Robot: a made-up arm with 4 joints. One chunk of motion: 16 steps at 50 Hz.
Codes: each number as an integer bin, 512 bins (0 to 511) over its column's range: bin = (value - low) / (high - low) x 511, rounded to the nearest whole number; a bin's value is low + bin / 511 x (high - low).
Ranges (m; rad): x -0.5..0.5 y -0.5..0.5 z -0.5..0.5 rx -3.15..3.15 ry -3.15..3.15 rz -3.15..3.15
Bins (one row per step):
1: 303 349 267 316 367 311
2: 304 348 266 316 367 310
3: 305 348 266 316 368 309
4: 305 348 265 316 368 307
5: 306 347 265 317 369 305
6: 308 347 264 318 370 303
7: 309 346 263 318 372 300
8: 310 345 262 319 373 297
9: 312 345 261 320 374 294
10: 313 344 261 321 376 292
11: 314 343 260 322 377 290
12: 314 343 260 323 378 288
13: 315 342 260 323 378 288
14: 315 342 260 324 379 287
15: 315 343 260 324 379 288
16: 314 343 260 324 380 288
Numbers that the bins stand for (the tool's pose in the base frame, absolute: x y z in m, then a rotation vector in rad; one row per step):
1: 0.0930 0.1830 0.0225 0.7459 1.3747 0.6842
2: 0.0949 0.1810 0.0205 0.7459 1.3747 0.6719
3: 0.0969 0.1810 0.0205 0.7459 1.3870 0.6596
4: 0.0969 0.1810 0.0186 0.7459 1.3870 0.6349
5: 0.0988 0.1791 0.0186 0.7582 1.3993 0.6103
6: 0.1027 0.1791 0.0166 0.7705 1.4116 0.5856
7: 0.1047 0.1771 0.0147 0.7705 1.4363 0.5486
8: 0.1067 0.1751 0.0127 0.7829 1.4486 0.5116
9: 0.1106 0.1751 0.0108 0.7952 1.4610 0.4747
10: 0.1125 0.1732 0.0108 0.8075 1.4856 0.4500
11: 0.1145 0.1712 0.0088 0.8199 1.4979 0.4253
12: 0.1145 0.1712 0.0088 0.8322 1.5103 0.4007
13: 0.1164 0.1693 0.0088 0.8322 1.5103 0.4007
14: 0.1164 0.1693 0.0088 0.8445 1.5226 0.3884
15: 0.1164 0.1712 0.0088 0.8445 1.5226 0.4007
16: 0.1145 0.1712 0.0088 0.8445 1.5349 0.4007

